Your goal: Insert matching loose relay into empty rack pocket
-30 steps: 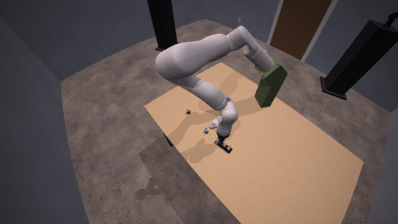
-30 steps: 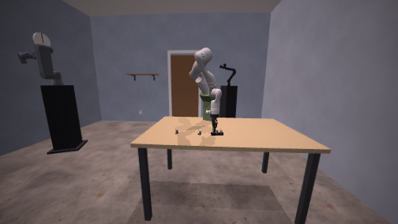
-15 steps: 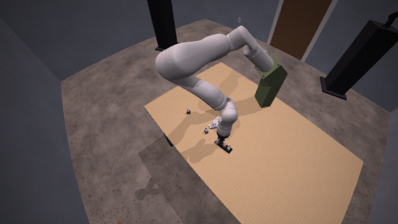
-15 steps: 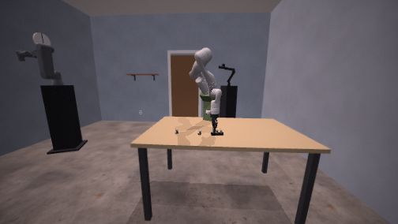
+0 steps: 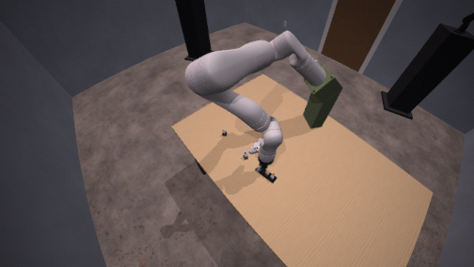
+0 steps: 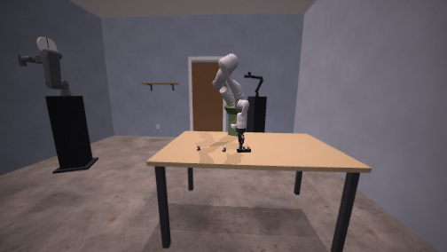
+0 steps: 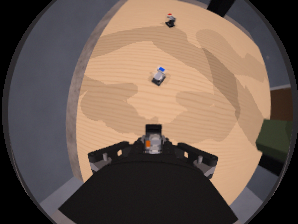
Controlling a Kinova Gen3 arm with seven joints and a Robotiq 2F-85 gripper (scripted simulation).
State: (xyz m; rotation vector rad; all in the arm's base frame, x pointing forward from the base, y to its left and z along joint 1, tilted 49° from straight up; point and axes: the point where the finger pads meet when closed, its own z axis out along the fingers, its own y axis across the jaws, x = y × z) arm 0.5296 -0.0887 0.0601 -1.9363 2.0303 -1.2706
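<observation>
The rack is 10 mm ahead of my hand, 30 mm to the left of it and 40 mm below it.
</observation>
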